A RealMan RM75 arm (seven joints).
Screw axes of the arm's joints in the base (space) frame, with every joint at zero. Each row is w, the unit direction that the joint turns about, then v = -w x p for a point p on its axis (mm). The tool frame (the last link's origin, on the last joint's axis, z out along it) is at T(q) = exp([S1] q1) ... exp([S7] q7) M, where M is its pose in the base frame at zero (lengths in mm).
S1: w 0 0 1 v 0 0 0
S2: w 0 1 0 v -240.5 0 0
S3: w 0 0 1 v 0 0 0
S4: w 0 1 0 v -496.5 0 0
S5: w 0 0 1 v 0 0 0
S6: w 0 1 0 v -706.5 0 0
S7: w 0 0 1 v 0 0 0
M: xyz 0 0 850.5 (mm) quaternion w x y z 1 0 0 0
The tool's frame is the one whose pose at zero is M.
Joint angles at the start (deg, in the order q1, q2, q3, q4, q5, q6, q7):
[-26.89 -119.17 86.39 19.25 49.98 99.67 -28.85]
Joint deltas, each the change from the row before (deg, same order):
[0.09 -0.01 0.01 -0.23 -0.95 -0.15 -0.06]
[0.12 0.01 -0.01 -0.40 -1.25 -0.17 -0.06]
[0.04 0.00 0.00 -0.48 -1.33 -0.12 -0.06]
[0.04 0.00 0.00 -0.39 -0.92 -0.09 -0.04]
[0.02 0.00 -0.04 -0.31 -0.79 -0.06 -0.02]
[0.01 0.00 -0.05 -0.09 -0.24 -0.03 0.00]
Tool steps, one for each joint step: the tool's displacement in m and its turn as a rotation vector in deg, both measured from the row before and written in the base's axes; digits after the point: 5 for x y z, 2 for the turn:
[-0.00080 0.00117 0.00112 0.43 -0.52 0.84]
[-0.00151 0.00144 0.00157 0.56 -0.66 1.18]
[-0.00132 0.00160 0.00161 0.55 -0.73 1.16]
[-0.00121 0.00098 0.00104 0.36 -0.49 0.87]
[-0.00093 0.00097 0.00106 0.37 -0.44 0.72]
[-0.00033 0.00038 0.00040 0.15 -0.14 0.24]

